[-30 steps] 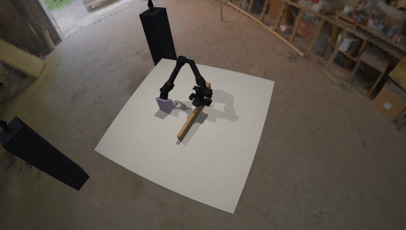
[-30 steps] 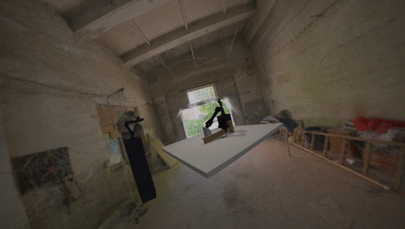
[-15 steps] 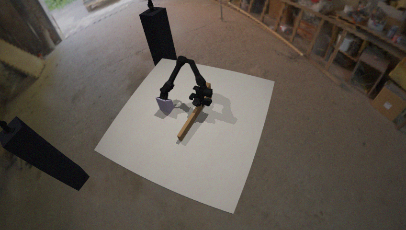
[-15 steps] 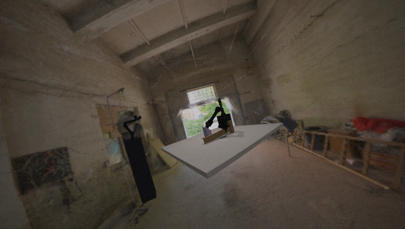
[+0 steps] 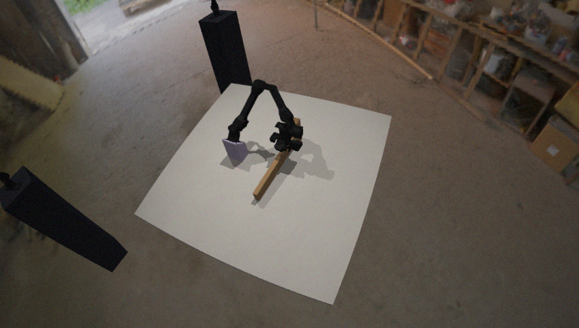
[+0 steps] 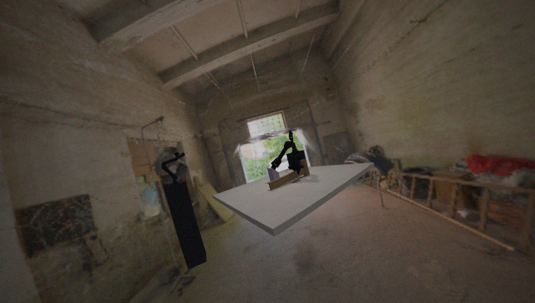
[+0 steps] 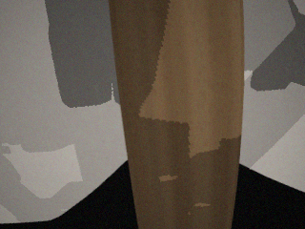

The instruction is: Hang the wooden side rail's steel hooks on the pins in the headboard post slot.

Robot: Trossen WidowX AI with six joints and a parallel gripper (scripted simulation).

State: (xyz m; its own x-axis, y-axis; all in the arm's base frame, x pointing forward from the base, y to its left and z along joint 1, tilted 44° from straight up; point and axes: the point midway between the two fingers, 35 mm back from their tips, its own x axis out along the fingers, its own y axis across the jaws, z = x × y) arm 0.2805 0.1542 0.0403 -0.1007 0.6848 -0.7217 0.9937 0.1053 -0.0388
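The headboard post lies 1 cm behind my gripper tip, 12 cm to the left of it and 4 cm above it.
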